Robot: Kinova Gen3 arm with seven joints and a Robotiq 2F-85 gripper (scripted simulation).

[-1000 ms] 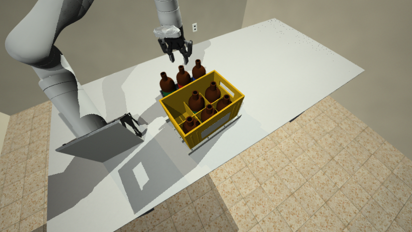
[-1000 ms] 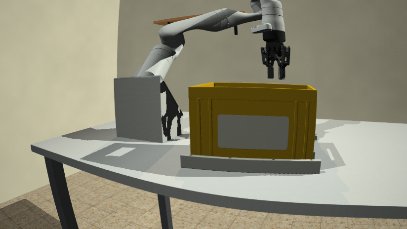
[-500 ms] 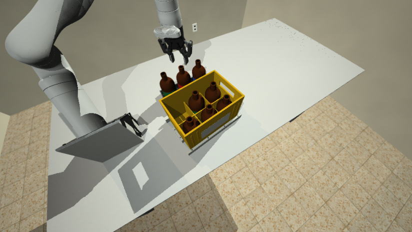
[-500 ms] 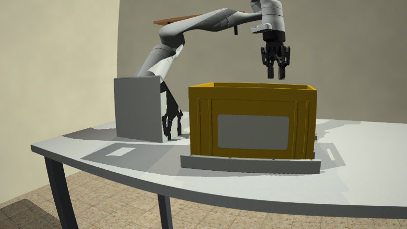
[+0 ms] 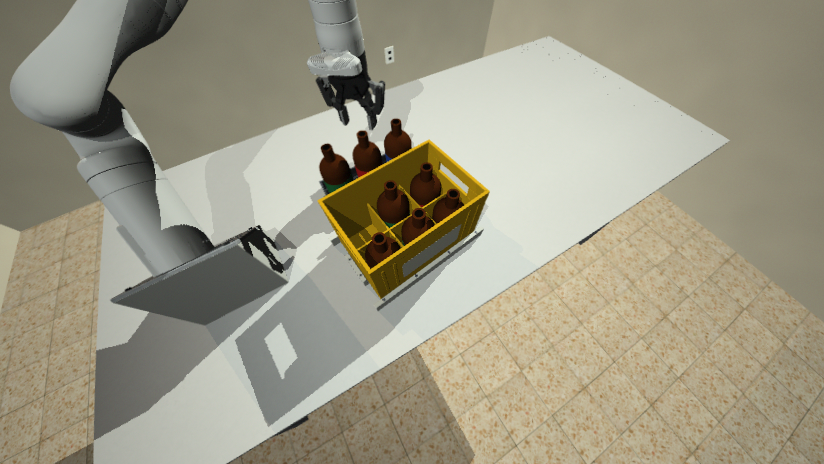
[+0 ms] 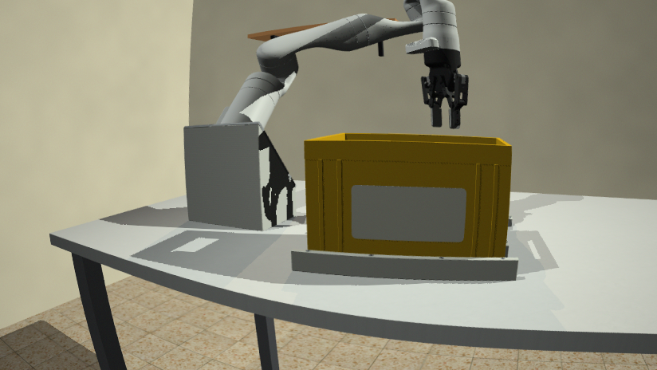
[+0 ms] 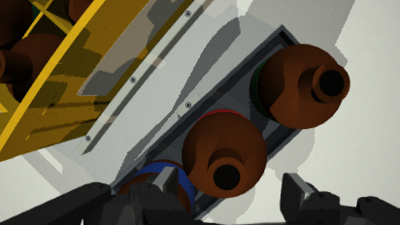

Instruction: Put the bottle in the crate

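Right now my hand is 190 mm above the tray. The rest, counted from my hand: yellow crate: 220 mm to the right, 110 mm below, 40 mm behind.
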